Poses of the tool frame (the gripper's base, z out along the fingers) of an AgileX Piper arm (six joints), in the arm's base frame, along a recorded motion.
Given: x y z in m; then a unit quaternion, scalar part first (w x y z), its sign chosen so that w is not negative.
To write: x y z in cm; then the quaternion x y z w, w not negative. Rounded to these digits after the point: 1 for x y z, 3 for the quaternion.
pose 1, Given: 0.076, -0.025, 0.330, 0.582, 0.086, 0.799, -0.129
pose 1, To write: 7.6, -2.5, 33.0, 0.086, 0.799, -0.129, 0.582
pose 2, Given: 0.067, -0.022, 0.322, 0.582, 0.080, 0.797, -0.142
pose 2, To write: 6.7, -2.2, 32.2, 0.080, 0.797, -0.142, 0.582
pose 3, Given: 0.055, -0.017, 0.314, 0.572, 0.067, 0.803, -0.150
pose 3, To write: 5.5, -1.7, 31.4, 0.067, 0.803, -0.150, 0.572
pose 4, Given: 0.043, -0.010, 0.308, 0.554, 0.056, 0.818, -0.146
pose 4, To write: 4.3, -1.0, 30.8, 0.056, 0.818, -0.146, 0.554
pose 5, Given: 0.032, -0.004, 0.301, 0.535, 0.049, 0.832, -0.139
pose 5, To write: 3.2, -0.4, 30.1, 0.049, 0.832, -0.139, 0.535
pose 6, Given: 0.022, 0.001, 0.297, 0.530, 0.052, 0.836, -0.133
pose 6, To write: 2.2, 0.1, 29.7, 0.052, 0.836, -0.133, 0.530
